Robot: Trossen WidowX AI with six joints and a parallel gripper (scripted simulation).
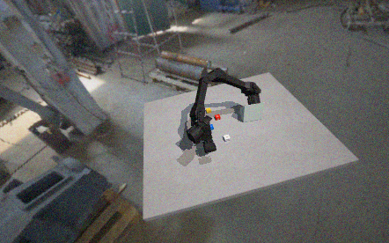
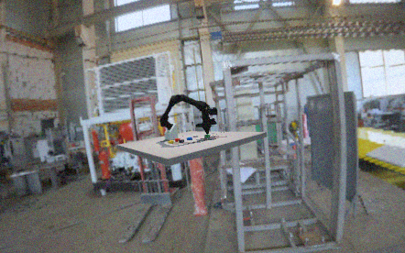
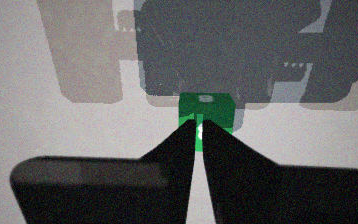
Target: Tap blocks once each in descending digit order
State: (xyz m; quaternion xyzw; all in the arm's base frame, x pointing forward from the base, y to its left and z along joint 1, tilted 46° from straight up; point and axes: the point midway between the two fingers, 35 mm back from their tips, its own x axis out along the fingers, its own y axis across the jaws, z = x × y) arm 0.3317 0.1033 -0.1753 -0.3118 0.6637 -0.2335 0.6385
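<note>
Now: the green block 1 cm below my gripper tip. From my gripper tip the other things lie so: black block (26 cm to the right, 1 cm below, 1 cm ahead); white block (12 cm behind, 5 cm to the right, 1 cm below); blue block (16 cm to the right, 4 cm behind, 1 cm below).
</note>
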